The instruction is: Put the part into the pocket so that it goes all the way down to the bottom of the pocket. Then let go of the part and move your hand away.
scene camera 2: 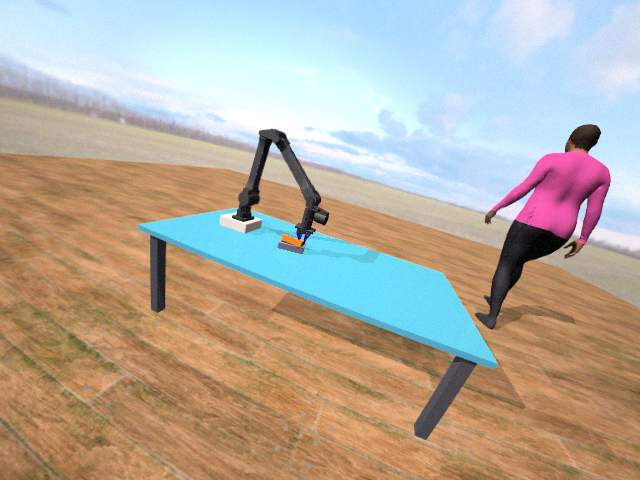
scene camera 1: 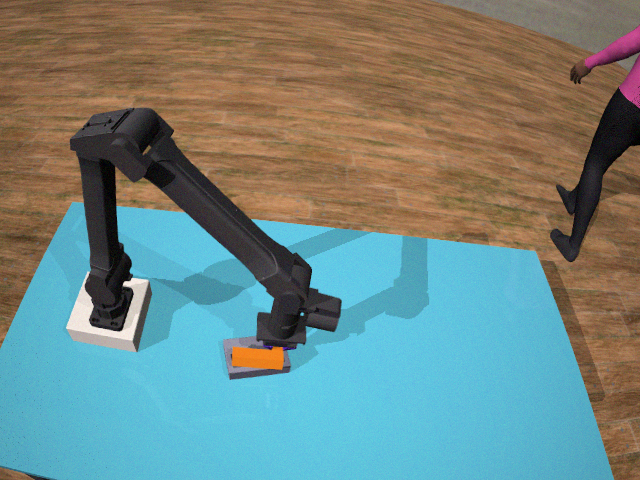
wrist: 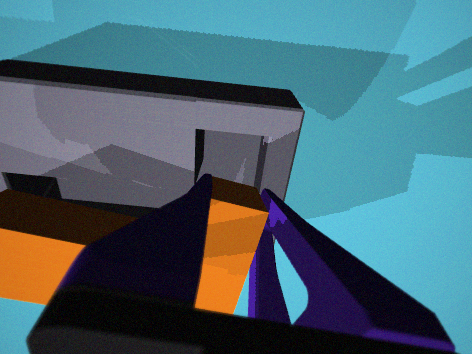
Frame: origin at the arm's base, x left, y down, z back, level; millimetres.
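Seen in the pictures: gripper, between the fingertips: [scene camera 2: 301,243] [scene camera 1: 275,348] [wrist: 233,192]; arm's base, origin of its link: [scene camera 2: 243,218] [scene camera 1: 112,308].
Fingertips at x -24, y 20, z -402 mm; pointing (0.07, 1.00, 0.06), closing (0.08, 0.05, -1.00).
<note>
Pixels of each thing's top centre, then the offset from my fingertips to it. Level surfaces: height alone.
- orange L-shaped part, centre of its top: [wrist: 92,278] [scene camera 1: 257,348] [scene camera 2: 293,236] dz +40, dx -29, dy -39 mm
- grey block, centre of its top: [wrist: 132,190] [scene camera 1: 256,352] [scene camera 2: 292,242] dz +43, dx -18, dy +1 mm
- blue table, height of its surface: dy +37 mm
The orange L-shaped part [scene camera 1: 257,357] [scene camera 2: 292,240] [wrist: 40,265] is over the grey block [scene camera 1: 240,342] [scene camera 2: 291,249] [wrist: 125,115] that has the pocket. Its long leg runs roughly along the block, and its upper side stands above the block's top. In the wrist view, the far end of the pocket's short slot and a dark corner of its long slot show uncovered beyond the part. My gripper [scene camera 1: 279,347] [scene camera 2: 302,241] [wrist: 233,192] is shut on the part's short leg, with purple fingers on both sides. The part's underside and its depth in the pocket are hidden.
The block rests on the blue table [scene camera 1: 413,403] [scene camera 2: 361,289]. The arm's white base block [scene camera 1: 103,338] [scene camera 2: 240,223] stands left of it. A person in a pink top [scene camera 1: 628,85] [scene camera 2: 563,186] stands on the floor beyond the table's right end.
</note>
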